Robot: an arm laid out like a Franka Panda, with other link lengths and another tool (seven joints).
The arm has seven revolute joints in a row. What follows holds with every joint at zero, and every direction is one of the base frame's.
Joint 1 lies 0.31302 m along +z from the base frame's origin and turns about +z.
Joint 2 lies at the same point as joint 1 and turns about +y.
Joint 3 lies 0.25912 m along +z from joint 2 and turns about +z.
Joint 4 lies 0.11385 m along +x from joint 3 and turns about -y.
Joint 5 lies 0.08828 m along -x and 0.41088 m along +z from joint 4 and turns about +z.
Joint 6 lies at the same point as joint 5 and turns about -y.
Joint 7 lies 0.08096 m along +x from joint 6 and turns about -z.
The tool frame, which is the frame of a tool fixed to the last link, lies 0.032 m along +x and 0.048 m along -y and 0.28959 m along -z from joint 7; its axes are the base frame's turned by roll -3.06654, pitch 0 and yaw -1.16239 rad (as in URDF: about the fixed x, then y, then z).
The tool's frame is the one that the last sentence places.
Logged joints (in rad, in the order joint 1, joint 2, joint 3, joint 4, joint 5, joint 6, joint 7), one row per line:
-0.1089 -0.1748 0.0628 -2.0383 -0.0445 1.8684 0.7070
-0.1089 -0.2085 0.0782 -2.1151 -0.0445 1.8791 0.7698
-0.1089 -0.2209 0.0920 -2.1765 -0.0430 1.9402 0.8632
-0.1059 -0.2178 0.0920 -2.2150 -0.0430 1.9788 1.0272
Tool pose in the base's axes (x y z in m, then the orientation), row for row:
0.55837 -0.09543 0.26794 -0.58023 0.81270 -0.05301 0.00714
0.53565 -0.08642 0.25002 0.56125 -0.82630 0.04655 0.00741
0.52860 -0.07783 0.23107 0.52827 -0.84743 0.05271 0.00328
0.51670 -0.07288 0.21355 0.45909 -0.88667 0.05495 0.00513
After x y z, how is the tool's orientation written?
As a quaternion, x y z w.
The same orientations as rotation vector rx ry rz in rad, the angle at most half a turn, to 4 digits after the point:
-1.8146 2.5416 -0.1658
1.7550 -2.5837 0.1456
1.6562 -2.6567 0.1652
1.4376 -2.7765 0.1721

